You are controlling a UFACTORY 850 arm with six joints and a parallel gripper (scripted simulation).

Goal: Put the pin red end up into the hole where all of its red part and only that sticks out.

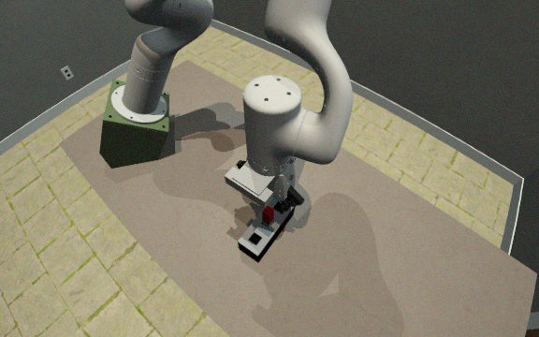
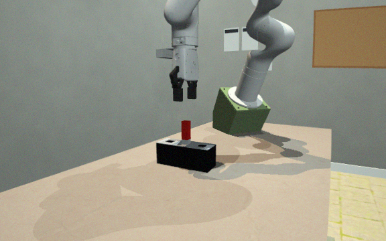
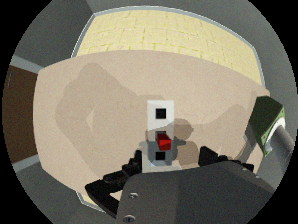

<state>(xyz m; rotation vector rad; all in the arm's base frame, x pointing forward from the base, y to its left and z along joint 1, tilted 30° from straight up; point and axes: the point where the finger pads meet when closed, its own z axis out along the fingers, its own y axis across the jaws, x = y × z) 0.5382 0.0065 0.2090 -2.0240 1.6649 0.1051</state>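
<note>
Now: hand 110 mm above the pin. Round my hand: black block 190 mm below.
</note>
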